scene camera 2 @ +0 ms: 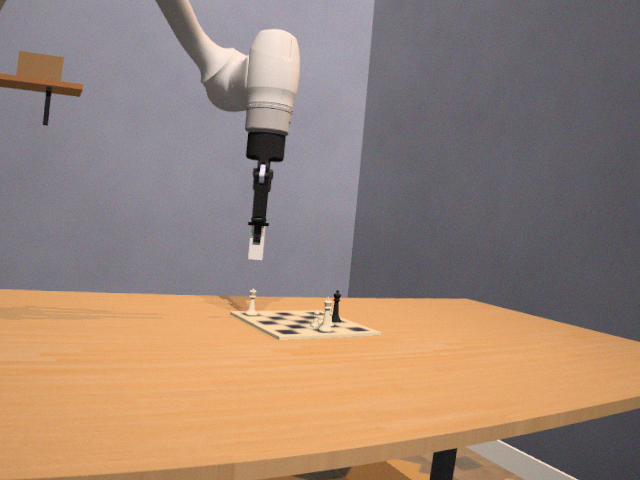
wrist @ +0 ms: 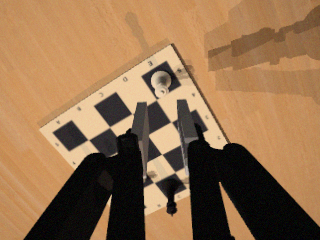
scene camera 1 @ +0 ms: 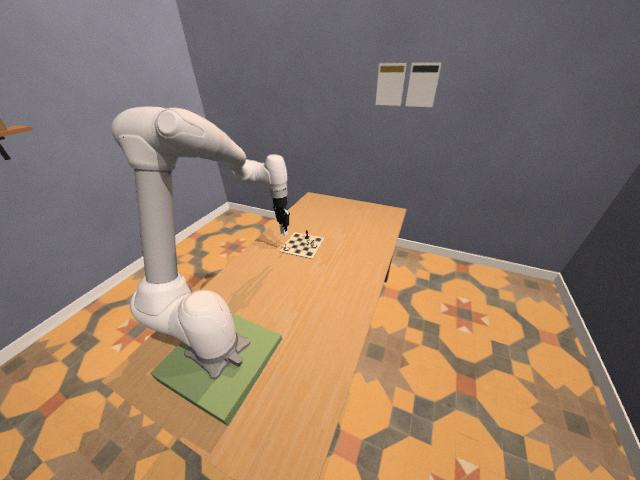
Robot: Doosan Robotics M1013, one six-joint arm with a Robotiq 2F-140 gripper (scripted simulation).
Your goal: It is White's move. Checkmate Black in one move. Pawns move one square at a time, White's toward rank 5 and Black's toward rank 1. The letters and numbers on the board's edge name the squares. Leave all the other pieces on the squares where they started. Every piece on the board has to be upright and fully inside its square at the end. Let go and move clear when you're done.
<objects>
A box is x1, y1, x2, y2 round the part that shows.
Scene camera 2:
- my gripper: [246, 132, 285, 259]
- small chessboard: [230, 310, 380, 339]
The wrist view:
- my gripper: [23, 99, 319, 239]
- small chessboard: [39, 44, 227, 215]
</objects>
